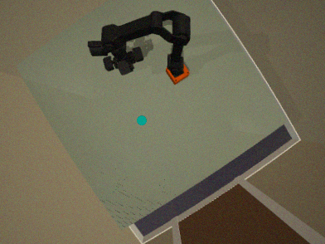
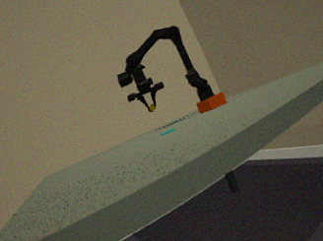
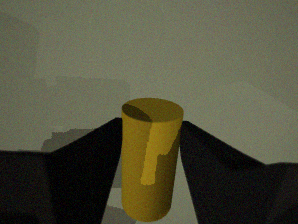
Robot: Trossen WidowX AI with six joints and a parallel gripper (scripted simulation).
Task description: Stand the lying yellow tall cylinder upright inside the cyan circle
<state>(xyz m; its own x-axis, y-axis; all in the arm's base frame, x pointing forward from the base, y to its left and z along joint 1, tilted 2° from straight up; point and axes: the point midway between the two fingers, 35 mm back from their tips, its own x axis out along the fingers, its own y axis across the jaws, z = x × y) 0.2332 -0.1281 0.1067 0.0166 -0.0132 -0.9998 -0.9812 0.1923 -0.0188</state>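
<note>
My gripper tip is now 9 cm short of the cyan circle, 29 cm to the right of it and 12 cm above it. The rest, counted from my gripper tip: yellow tall cylinder (2 cm to the right).
</note>
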